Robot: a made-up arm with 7 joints. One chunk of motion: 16 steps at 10 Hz.
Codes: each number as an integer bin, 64 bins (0 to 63) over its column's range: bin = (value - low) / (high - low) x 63, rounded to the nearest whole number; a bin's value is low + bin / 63 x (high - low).
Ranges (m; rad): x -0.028..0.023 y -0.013..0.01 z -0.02..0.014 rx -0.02..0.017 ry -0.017..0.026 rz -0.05..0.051
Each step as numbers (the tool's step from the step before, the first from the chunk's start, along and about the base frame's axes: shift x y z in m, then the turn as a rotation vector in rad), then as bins.
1 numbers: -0.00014 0.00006 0.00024 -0.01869 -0.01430 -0.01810
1 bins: 34 36 38 2 4 20
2 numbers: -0.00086 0.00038 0.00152 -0.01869 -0.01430 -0.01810
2 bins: 34 37 40 2 4 20
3 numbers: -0.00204 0.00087 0.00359 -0.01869 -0.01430 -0.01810
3 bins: 32 38 44 2 4 20
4 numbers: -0.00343 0.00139 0.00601 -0.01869 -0.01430 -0.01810
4 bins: 30 39 48 2 4 20
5 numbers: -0.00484 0.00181 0.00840 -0.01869 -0.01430 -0.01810
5 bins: 29 41 53 2 4 20
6 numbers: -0.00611 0.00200 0.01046 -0.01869 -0.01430 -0.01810
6 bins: 27 41 56 2 4 20
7 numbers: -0.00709 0.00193 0.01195 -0.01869 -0.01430 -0.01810
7 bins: 26 41 59 2 4 20
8 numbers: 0.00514 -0.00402 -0.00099 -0.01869 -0.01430 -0.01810
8 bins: 41 25 35 2 4 20
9 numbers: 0.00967 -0.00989 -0.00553 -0.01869 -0.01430 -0.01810
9 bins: 47 9 27 2 4 20
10 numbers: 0.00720 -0.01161 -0.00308 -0.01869 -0.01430 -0.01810
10 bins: 43 4 31 2 4 20
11 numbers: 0.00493 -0.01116 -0.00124 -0.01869 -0.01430 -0.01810
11 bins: 41 5 35 2 4 20
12 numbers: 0.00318 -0.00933 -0.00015 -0.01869 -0.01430 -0.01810
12 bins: 39 10 37 2 4 20
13 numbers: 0.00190 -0.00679 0.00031 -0.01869 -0.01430 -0.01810
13 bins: 37 17 38 2 4 20
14 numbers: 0.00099 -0.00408 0.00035 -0.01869 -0.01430 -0.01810
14 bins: 36 24 38 2 4 20
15 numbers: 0.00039 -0.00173 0.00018 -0.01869 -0.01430 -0.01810
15 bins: 35 31 37 2 4 20
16 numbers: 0.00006 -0.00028 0.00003 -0.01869 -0.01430 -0.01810
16 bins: 35 35 37 2 4 20
